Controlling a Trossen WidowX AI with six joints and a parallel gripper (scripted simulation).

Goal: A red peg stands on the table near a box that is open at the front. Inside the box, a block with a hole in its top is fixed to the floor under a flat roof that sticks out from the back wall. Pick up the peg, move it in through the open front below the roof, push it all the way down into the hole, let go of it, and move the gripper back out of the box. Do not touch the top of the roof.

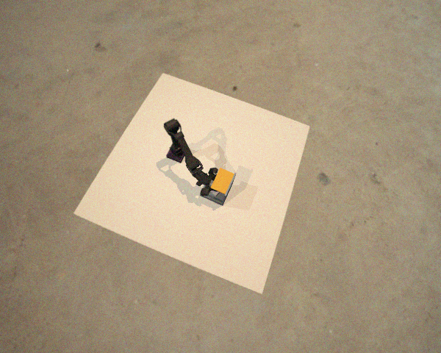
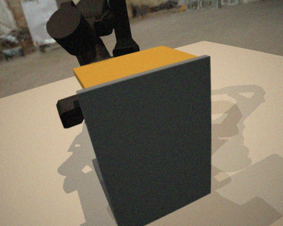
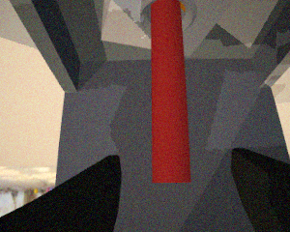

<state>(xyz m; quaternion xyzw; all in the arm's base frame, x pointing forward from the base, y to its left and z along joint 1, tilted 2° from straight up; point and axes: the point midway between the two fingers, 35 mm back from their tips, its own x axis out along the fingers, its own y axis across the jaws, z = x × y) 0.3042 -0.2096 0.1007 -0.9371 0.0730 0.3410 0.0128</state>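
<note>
My gripper tip is now 3 cm above the red peg and 1 cm past it. Also, from my gripper tip: dark box wall 7 cm ahead, 2 cm above, 1 cm to the right; then orange roof 12 cm above, 2 cm ahead, 1 cm to the left.
</note>
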